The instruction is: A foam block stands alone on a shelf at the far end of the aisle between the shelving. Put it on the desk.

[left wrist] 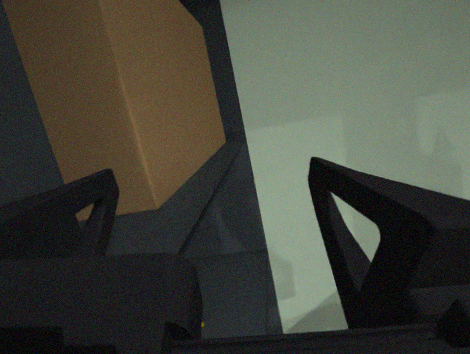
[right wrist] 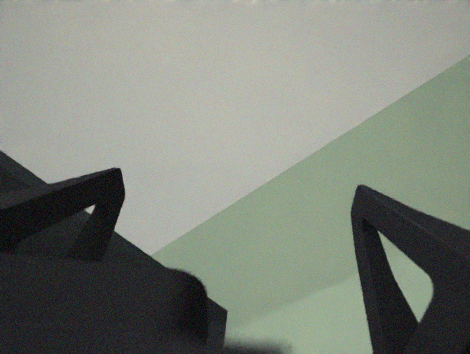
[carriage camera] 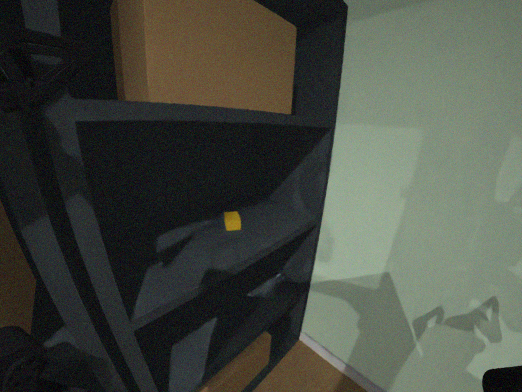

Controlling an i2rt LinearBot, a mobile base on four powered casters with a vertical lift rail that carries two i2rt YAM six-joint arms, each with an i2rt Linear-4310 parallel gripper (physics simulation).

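Note:
A small yellow foam block sits on a dark shelf board inside the shelving bay in the carriage view. A tiny yellow speck of the block shows at the lower edge of the left wrist view, mostly hidden behind the gripper body. My left gripper is open and empty, level with a large cardboard box above the block's shelf. My right gripper is open and empty, directed at the ceiling and upper wall. The desk does not show in these views.
The large cardboard box stands on the shelf above the block. The shelving's dark uprights rise left and right of the block's bay. A pale green wall stands right of the shelving. Wooden floor shows below.

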